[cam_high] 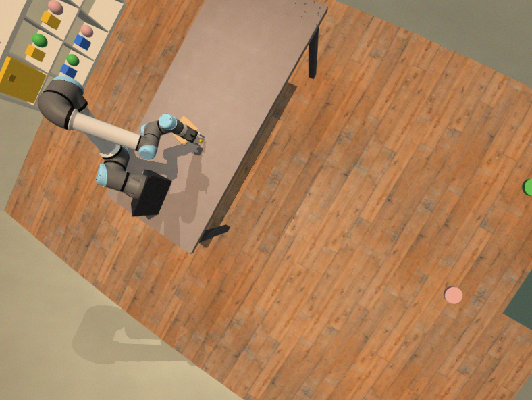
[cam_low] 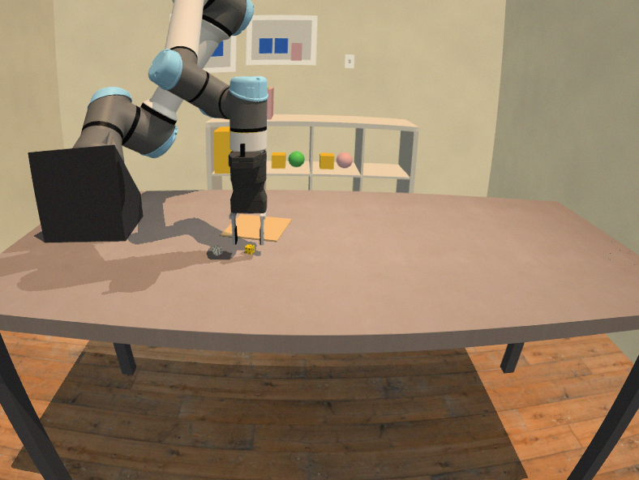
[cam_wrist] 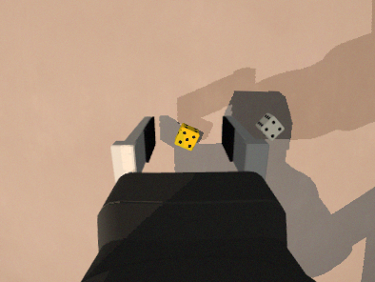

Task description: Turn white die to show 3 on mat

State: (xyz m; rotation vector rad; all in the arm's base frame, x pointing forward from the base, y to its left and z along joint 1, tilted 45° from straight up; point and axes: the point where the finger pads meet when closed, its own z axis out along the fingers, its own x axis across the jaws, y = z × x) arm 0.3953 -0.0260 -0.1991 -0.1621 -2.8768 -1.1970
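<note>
Right now the yellow die is 1 cm to the left of my hand and 4 cm below it. Also, from my hand: white die 7 cm behind, 1 cm to the left, 4 cm below; then mat 2 cm ahead, 15 cm to the left, 4 cm below; then blue die 26 cm to the left, 4 cm below.
</note>
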